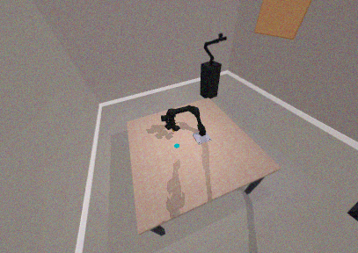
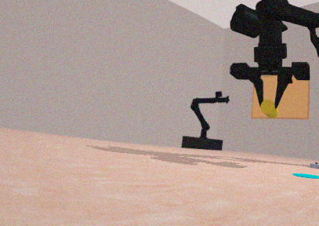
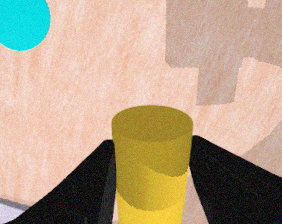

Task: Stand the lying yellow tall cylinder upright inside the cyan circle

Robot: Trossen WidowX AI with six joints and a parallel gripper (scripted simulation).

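The cyan circle lies 3 cm ahead of my gripper tip, 11 cm to the left of it and 14 cm below it. Round my gripper tip: yellow tall cylinder: 2 cm behind.
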